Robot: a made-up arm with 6 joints. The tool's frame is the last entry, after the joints.
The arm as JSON. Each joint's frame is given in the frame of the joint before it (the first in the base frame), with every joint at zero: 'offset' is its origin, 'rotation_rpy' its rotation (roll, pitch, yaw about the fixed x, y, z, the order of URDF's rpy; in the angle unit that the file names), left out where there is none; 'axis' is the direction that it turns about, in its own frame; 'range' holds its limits. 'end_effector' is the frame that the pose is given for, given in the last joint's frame.
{
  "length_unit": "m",
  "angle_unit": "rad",
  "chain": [
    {
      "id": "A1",
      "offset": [
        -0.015,
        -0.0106,
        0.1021
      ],
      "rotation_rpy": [
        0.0,
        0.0,
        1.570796
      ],
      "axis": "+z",
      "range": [
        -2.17,
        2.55
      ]
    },
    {
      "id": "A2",
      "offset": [
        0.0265,
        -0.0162,
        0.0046
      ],
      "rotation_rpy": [
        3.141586,
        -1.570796,
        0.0
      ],
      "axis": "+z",
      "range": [
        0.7,
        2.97
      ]
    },
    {
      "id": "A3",
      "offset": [
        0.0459,
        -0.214,
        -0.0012
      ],
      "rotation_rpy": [
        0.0,
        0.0,
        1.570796
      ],
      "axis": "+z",
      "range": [
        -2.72,
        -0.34
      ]
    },
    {
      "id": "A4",
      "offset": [
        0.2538,
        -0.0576,
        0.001
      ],
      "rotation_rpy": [
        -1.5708,
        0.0,
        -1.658
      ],
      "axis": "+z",
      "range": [
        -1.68,
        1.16
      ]
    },
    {
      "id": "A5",
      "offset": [
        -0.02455,
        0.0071,
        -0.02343
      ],
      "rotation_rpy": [
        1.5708,
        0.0,
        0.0
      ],
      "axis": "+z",
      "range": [
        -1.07,
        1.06
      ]
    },
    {
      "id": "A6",
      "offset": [
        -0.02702,
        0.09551,
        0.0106
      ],
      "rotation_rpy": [
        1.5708,
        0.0,
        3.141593
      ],
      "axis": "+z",
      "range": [
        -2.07,
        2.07
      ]
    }
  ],
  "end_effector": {
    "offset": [
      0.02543,
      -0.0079,
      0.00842
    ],
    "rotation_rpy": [
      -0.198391,
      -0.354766,
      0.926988
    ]
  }
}
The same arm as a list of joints. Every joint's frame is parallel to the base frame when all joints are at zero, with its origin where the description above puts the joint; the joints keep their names.
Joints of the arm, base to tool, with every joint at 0 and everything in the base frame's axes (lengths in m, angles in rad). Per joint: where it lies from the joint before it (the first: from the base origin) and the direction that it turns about. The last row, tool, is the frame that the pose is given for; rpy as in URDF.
A1: axis 0 0 1 origin -0.015 -0.0106 0.1021
A2: axis 0 1 0 origin 0.0162 0.0265 0.0046
A3: axis 0 1 0 origin -0.214 -0.0012 0.0459
A4: axis 0.9962 0 0.0871 origin 0.2538 0.001 0.0576
A5: axis 0 1 0 origin -0.0212 -0.0071 -0.0265
A6: axis 0.9962 0 0.0871 origin 0.0975 0.0106 -0.0186
tool: origin 0.0106 -0.0079 -0.0246 rpy 1.024 0.5592 1.086
Joint limits (rad, base to tool): -2.17..2.55 0.7..2.97 -2.72..-0.34 -1.68..1.16 -1.07..1.06 -2.07..2.07

